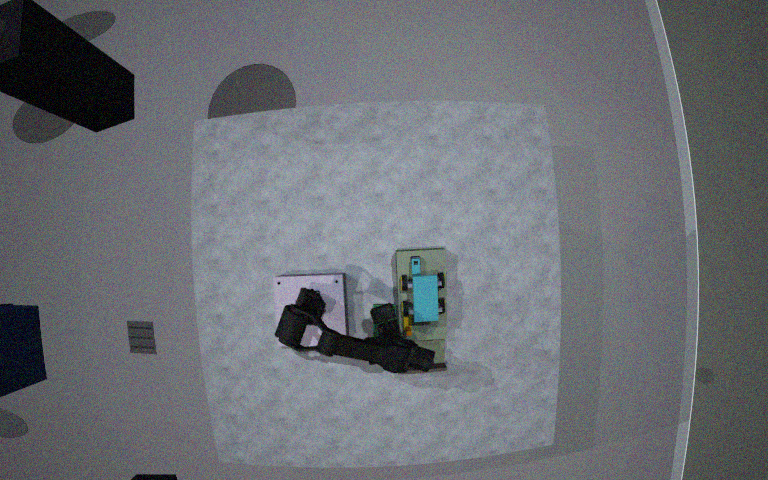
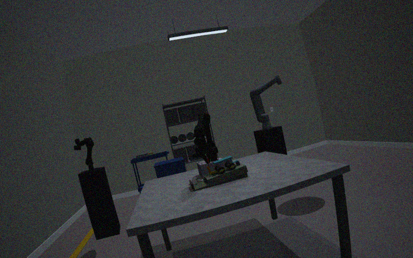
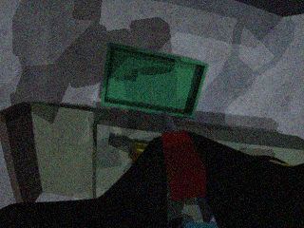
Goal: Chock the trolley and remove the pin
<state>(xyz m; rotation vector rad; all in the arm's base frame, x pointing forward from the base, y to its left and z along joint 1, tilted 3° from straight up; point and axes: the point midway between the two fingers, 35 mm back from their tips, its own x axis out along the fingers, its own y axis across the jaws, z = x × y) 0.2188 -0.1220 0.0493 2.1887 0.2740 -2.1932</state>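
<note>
My gripper tip is 14 cm above the green tray and 1 cm past it. The rest, counted from my gripper tip: trolley 12 cm ahead, 8 cm to the left, 3 cm below; then yellow chock 6 cm ahead, 5 cm below; then red-headed stop pin right at my gripper tip.
</note>
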